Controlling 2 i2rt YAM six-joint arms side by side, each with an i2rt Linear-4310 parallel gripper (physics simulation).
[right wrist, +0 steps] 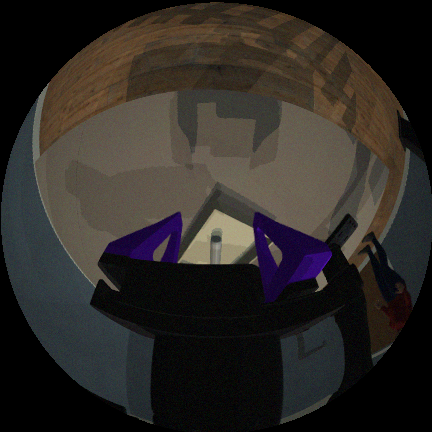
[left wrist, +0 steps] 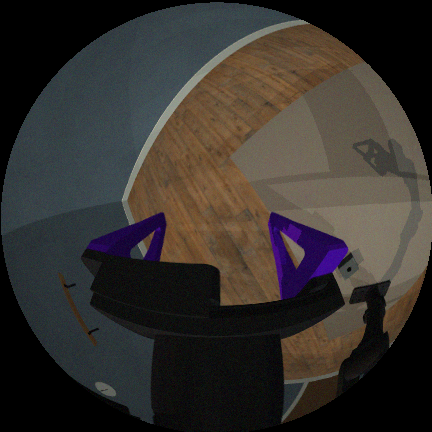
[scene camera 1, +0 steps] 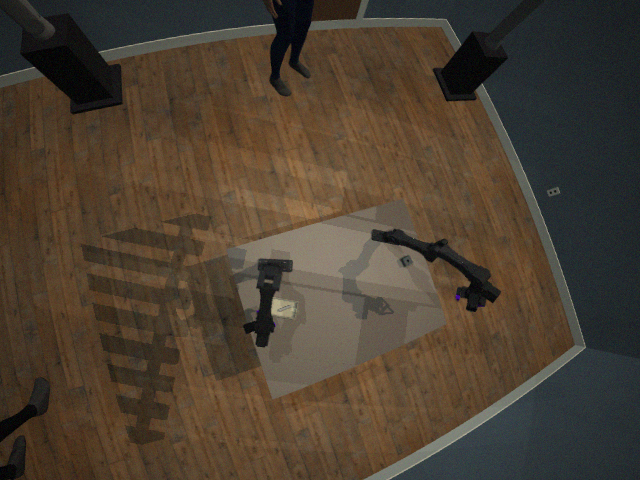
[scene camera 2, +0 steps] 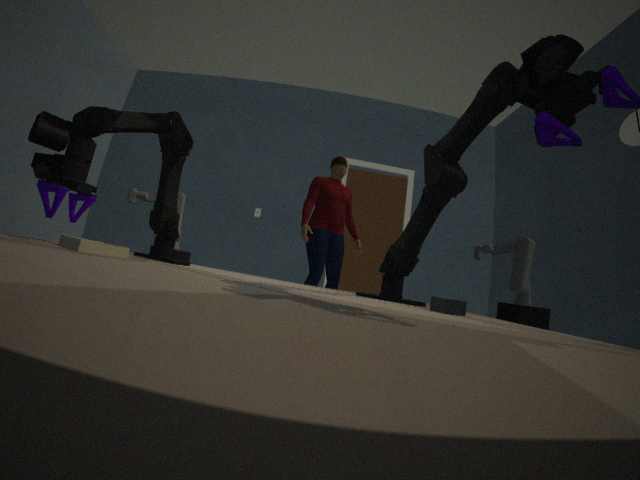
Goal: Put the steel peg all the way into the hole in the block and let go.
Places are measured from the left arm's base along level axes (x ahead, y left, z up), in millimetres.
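Pixels of known places: left gripper, between the fingertips: (left wrist: 216, 217) (scene camera 2: 611, 124); right gripper, between the fingertips: (right wrist: 217, 217) (scene camera 2: 61, 220); left arm's base, origin of its link: (left wrist: 370, 291) (scene camera 1: 386, 237) (scene camera 2: 390, 300); right arm's base, origin of its link: (scene camera 2: 160, 260).
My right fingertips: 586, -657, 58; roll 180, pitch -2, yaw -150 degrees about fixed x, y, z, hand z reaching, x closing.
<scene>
Ahead of a thing's pixels: the offset from my right fingertips to its top centre, as dx, dy, dz. Level surfaces: height alone.
The steel peg {-53, +94, -39} (scene camera 1: 284, 308) (right wrist: 215, 249) lies in a shallow cream tray {-53, +87, -33} (scene camera 2: 98, 248); in the right wrist view its lower part is hidden by the gripper body. My right gripper (scene camera 2: 62, 219) (right wrist: 217, 217) is partly open and empty, above the tray, fingers pointing down, with the peg showing between them in its wrist view. The small grey block {-455, +813, -25} (scene camera 1: 405, 260) (scene camera 2: 448, 305) (left wrist: 349, 268) stands by the left arm's base; its dark hole shows on top. My left gripper (scene camera 2: 610, 126) (left wrist: 216, 217) is wide open and empty, raised high and away from the block.
Both arms are mounted along one edge of the pale table top {dz -58} (scene camera 1: 330, 335). The left arm's forearm (scene camera 1: 462, 263) reaches out past the table's right edge in scene camera 1. A person (scene camera 2: 328, 206) and pale robot arms stand beyond the table.
</scene>
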